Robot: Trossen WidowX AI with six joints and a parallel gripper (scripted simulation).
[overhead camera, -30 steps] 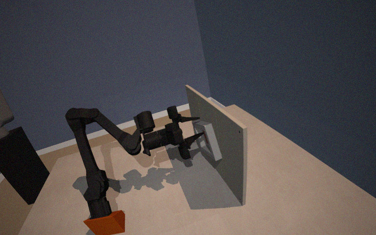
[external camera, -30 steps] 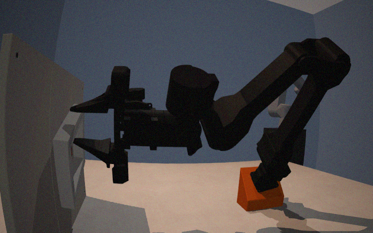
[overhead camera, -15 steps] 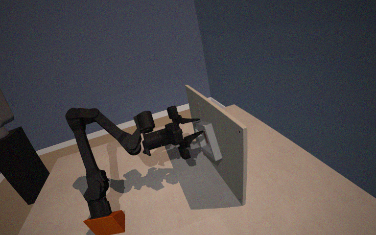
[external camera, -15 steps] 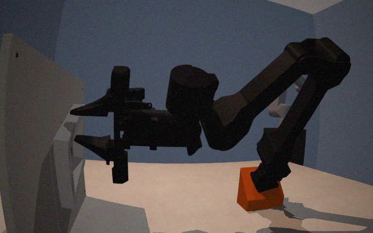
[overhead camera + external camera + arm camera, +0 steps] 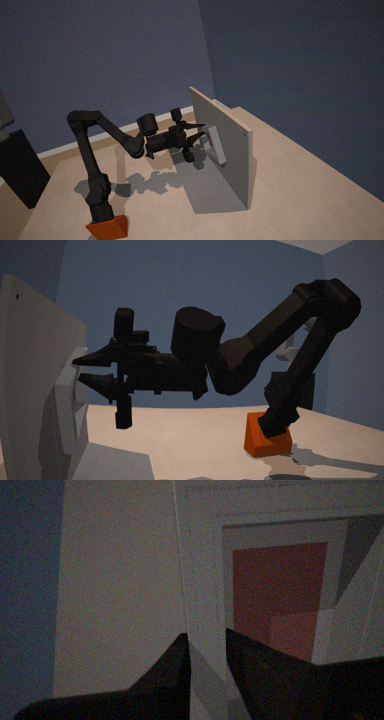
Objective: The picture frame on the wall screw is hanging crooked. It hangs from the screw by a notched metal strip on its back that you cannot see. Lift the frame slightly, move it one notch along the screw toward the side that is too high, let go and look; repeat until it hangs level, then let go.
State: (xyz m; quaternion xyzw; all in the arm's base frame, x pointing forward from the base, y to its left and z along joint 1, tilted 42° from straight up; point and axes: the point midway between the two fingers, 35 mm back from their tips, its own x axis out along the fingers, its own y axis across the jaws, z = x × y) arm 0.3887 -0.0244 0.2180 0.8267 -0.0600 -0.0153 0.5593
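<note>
Right now my gripper tip is 50 mm above the picture frame, 20 mm to the left of it and 10 mm short of it. From my gripper tip the other things lie so: grey wall panel 50 mm below, 20 mm ahead, 10 mm to the right.
</note>
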